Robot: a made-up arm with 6 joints.
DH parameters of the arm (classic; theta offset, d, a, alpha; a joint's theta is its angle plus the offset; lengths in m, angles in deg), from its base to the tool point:
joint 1: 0 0.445 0 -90
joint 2: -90 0 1.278 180
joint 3: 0 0 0 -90
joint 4: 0 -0.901 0 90
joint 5: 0 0.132 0 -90
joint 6: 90 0 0 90
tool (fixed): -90 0 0 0
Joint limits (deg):
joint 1: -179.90..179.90
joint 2: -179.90..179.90
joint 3: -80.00..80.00
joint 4: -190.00..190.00
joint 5: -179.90..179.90
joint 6: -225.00..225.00
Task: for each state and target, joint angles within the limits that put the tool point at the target. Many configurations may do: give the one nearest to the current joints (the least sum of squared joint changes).
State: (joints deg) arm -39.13 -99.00 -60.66 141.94 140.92 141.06
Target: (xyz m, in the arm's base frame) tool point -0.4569 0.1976 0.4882
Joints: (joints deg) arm -11.74 -117.56 -78.48 139.59 140.92 141.06
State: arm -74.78 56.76 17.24 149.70 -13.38 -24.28
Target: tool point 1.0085 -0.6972 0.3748
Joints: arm -40.35 51.05 -27.71 157.07 -13.38 -24.28
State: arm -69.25 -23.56 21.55 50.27 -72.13 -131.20
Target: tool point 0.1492 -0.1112 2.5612
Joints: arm -29.21 -6.70 53.60 79.42 -72.13 -131.20
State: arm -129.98 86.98 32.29 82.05 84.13 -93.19
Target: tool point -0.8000 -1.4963 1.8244
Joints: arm -117.69 48.89 76.91 84.35 84.13 -93.19
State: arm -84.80 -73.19 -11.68 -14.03 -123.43 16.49
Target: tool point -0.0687 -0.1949 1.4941
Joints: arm -72.33 -35.23 -32.13 -19.27 -123.43 16.49
